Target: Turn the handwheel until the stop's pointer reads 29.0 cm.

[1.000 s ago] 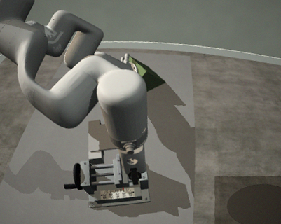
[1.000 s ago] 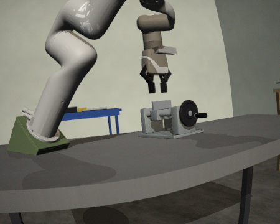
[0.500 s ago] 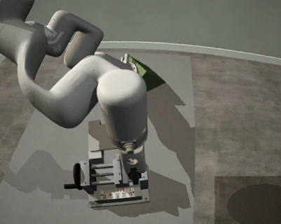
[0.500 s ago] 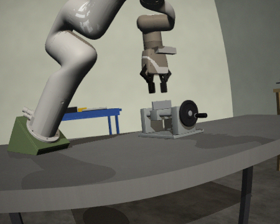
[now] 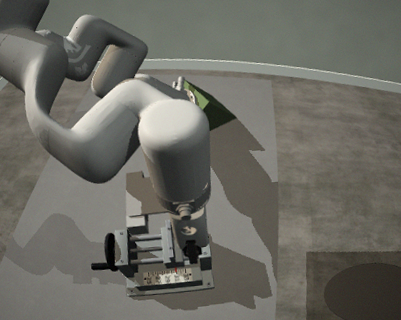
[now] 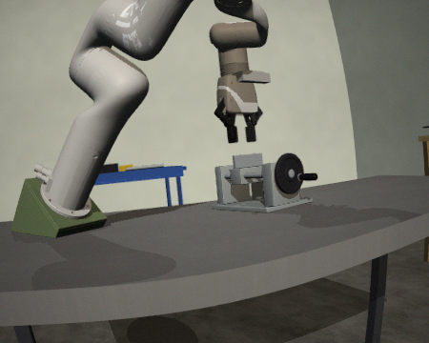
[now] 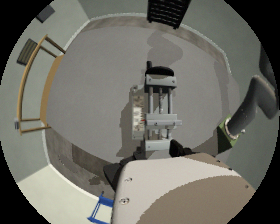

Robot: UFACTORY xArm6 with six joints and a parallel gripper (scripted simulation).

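Right now the black handwheel is 50 mm ahead of my hand, 190 mm to the right of it and 100 mm below it. The rest, counted from my hand: movable stop 40 mm to the right, 80 mm below.
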